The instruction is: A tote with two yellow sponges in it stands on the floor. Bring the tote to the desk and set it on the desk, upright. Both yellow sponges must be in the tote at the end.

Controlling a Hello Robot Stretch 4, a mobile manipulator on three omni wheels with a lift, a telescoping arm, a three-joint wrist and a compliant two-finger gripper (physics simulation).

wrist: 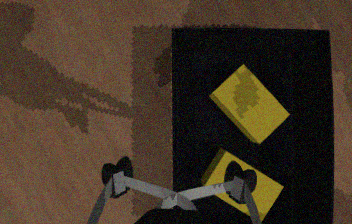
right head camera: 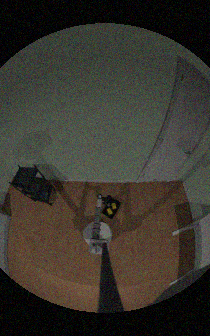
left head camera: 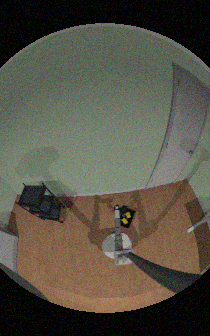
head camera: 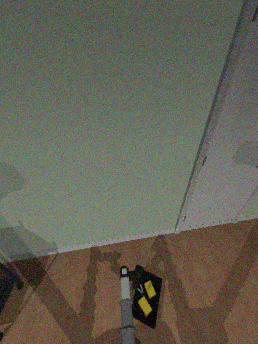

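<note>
The black tote point(head camera: 150, 320) point(left head camera: 133, 213) point(right head camera: 116, 210) point(wrist: 305, 100) stands upright on the wooden floor. Two yellow sponges lie flat in it: one sponge point(head camera: 150, 289) point(wrist: 250, 105) is farther up in the wrist view, and the other sponge point(head camera: 145, 306) point(wrist: 265, 195) is lower, partly hidden by the right fingertip. My gripper point(wrist: 178, 172) is open above the tote's left wall in the wrist view, with the left fingertip over the floor outside and the right fingertip over the inside. Whether the fingers reach below the rim is hard to tell. No desk can be made out clearly.
A dark shelf-like stand point(left head camera: 32, 195) point(right head camera: 25, 180) is at the left near the green wall point(head camera: 110, 125). A grey door point(head camera: 225, 165) point(left head camera: 185, 120) is at the right. Pale furniture edges show at both sides of the left head view. My arm point(head camera: 128, 320) stretches beside the tote.
</note>
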